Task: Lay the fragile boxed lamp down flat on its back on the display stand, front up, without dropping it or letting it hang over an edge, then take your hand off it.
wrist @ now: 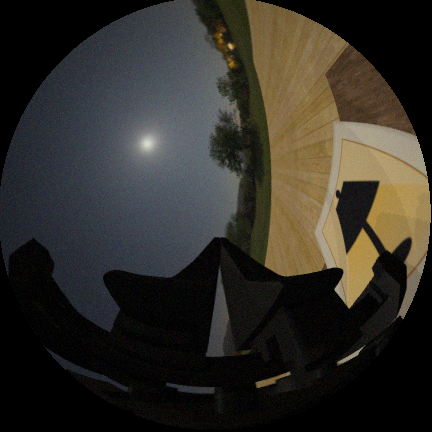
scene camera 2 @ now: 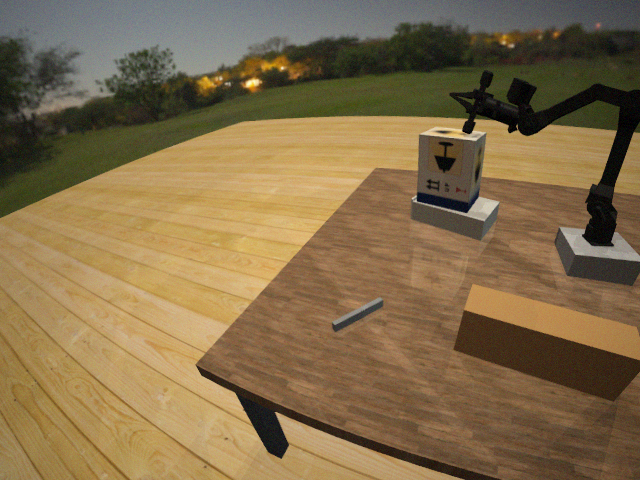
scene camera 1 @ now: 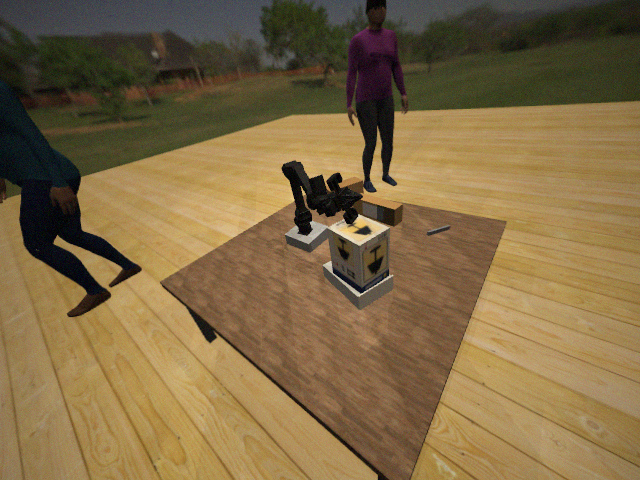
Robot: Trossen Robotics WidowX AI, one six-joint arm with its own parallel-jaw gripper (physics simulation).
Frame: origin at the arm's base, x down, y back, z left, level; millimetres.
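Seen in the pictures: gripper, fingertip midpoint: [wrist: 218, 242] [scene camera 2: 449, 93] [scene camera 1: 362, 196]; arm's base, link origin: [scene camera 2: 597, 240] [scene camera 1: 305, 231].
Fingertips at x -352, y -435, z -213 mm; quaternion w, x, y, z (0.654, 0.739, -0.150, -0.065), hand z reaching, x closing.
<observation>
Offsets run from my fingertips to a thing's top centre. Level surfaces: height alone.
The boxed lamp @[dx +121, dy +20, dz -11 mm] [scene camera 1: 361, 257] [scene camera 2: 449, 167] [wrist: 379, 209] is a white and yellow carton with black lamp pictures. It stands upright on the pale grey display stand [scene camera 1: 361, 296] [scene camera 2: 456, 221] near the middle of the table. My gripper [scene camera 1: 360, 195] [scene camera 2: 453, 95] [wrist: 218, 242] is shut and holds nothing. It lies level and rolled on its side just above the carton's top, pointing past it. The lower end of its finger rail reaches down to the top face at the edge nearest the arm.
A brown cardboard box @[dx +307, dy +152, dz +583 mm] [scene camera 1: 380, 210] [scene camera 2: 513, 329] lies behind the stand. A small grey bar @[dx +395, dy -207, dz +512 mm] [scene camera 1: 438, 230] [scene camera 2: 357, 313] lies on the brown table @[dx +417 mm] [scene camera 1: 318, 357] [scene camera 2: 390, 381]. The arm's base [scene camera 1: 308, 236] stands left of the stand. A person [scene camera 1: 375, 90] stands behind the table; another's legs [scene camera 1: 99, 271] show at left.
</observation>
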